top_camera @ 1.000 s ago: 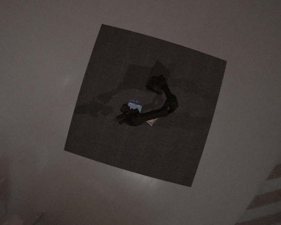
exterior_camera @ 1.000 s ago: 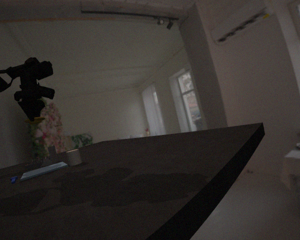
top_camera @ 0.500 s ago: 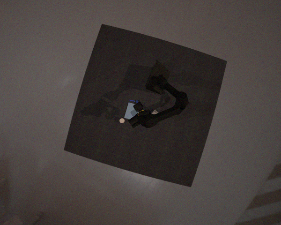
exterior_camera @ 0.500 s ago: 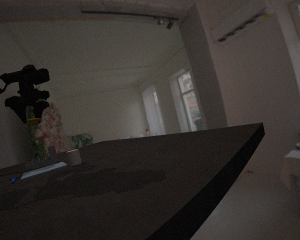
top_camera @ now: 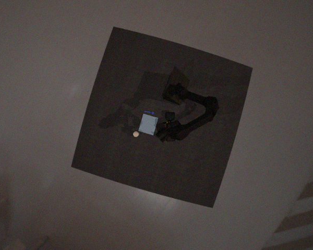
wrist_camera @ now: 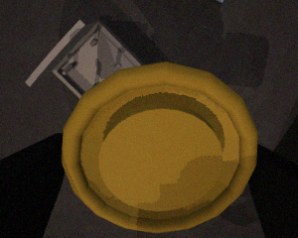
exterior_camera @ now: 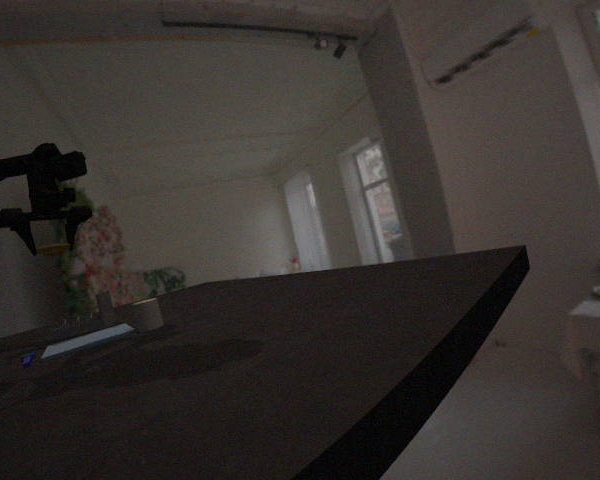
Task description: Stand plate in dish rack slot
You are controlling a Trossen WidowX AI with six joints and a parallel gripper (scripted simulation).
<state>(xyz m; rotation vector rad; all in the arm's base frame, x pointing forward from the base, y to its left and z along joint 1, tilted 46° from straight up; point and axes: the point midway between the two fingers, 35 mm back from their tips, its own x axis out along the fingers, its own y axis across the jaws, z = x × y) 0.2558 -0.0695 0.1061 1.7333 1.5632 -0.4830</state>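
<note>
My gripper tip is 17 cm above the grey dish rack, 3 cm to the right of it and 3 cm short of it. Round my gripper tip: yellow plate 1 cm above; then blue spoon 19 cm below, 16 cm to the right, 9 cm behind; then light blue mat 19 cm below, 16 cm to the right, 1 cm ahead.
</note>
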